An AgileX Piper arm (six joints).
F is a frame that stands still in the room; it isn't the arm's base.
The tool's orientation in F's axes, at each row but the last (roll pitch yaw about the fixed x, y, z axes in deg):
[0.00 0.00 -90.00]
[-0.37 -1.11 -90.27]
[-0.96 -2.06 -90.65]
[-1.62 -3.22 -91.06]
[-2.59 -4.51 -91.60]
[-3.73 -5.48 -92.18]
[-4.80 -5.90 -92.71]
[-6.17 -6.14 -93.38]
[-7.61 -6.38 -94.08]
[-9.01 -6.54 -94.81]
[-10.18 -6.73 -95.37]
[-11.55 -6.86 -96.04]
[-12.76 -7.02 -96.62]
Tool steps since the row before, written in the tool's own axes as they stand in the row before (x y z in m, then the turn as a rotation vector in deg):
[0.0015 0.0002 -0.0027 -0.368 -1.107 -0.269]
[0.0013 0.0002 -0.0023 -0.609 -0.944 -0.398]
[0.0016 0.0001 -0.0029 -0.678 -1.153 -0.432]
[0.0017 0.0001 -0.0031 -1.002 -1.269 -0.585]
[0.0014 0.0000 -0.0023 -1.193 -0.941 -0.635]
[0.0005 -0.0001 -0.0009 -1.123 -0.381 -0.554]
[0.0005 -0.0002 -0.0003 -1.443 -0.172 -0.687]
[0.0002 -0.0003 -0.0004 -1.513 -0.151 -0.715]
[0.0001 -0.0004 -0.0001 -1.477 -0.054 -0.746]
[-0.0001 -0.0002 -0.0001 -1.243 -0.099 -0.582]
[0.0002 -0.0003 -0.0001 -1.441 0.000 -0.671]
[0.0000 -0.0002 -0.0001 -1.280 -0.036 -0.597]
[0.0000 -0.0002 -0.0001 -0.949 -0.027 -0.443]
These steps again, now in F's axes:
[0.0002 -0.0015 -0.0027 -1.107 0.368 -0.269]
[0.0002 -0.0013 -0.0023 -0.944 0.606 -0.404]
[0.0000 -0.0017 -0.0028 -1.152 0.676 -0.437]
[0.0000 -0.0019 -0.0030 -1.267 0.993 -0.604]
[-0.0001 -0.0016 -0.0022 -0.936 1.169 -0.684]
[-0.0002 -0.0006 -0.0008 -0.375 1.083 -0.633]
[-0.0002 -0.0005 -0.0002 -0.164 1.376 -0.815]
[-0.0004 -0.0002 -0.0003 -0.142 1.441 -0.852]
[-0.0004 -0.0001 0.0000 -0.053 1.394 -0.892]
[-0.0002 0.0001 -0.0001 -0.090 1.183 -0.697]
[-0.0003 -0.0002 0.0000 0.009 1.359 -0.825]
[-0.0002 0.0000 -0.0001 -0.027 1.211 -0.726]
[-0.0002 0.0000 -0.0001 -0.021 0.898 -0.539]

